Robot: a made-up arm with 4 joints.
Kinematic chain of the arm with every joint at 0, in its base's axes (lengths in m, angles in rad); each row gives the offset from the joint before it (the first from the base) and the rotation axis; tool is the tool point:
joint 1: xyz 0 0 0.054 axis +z
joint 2: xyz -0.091 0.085 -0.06 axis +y
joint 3: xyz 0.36 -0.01 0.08 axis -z
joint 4: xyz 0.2 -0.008 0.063 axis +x
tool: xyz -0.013 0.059 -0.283
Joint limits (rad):
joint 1: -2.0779..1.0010
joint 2: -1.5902..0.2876
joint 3: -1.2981..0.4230
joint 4: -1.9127..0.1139
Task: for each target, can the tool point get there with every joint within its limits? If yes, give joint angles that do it. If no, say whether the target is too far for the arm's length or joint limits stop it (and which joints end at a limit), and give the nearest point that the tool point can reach.
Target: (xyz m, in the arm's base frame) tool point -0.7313 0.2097 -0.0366
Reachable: no: joint limits stop it (at a limit: joint 1, joint 2, joint 3) | nearest point -0.3978 -0.1588 -0.0196 | short by 0.497 m
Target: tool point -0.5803 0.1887 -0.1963
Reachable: no: joint limits stop it (at a limit: joint 1, joint 2, joint 3) | nearest point -0.3759 -0.1558 -0.0924 | short by 0.414 m
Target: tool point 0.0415 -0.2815 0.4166
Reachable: yes | joints -0.6317 -0.9793 0.1276 -1.2363
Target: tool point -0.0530 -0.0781 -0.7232
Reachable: no: joint limits stop it (at a limit: joint 1, joint 2, joint 3) | nearest point -0.2026 -0.3047 -0.2923 | short by 0.509 m
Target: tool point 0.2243 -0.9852 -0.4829
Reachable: no: too far | nearest point 0.1308 -0.5744 -0.1751 | short by 0.522 m
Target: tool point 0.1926 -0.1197 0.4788
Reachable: yes | joints -1.0383 -1.2846 0.0151 -0.0633
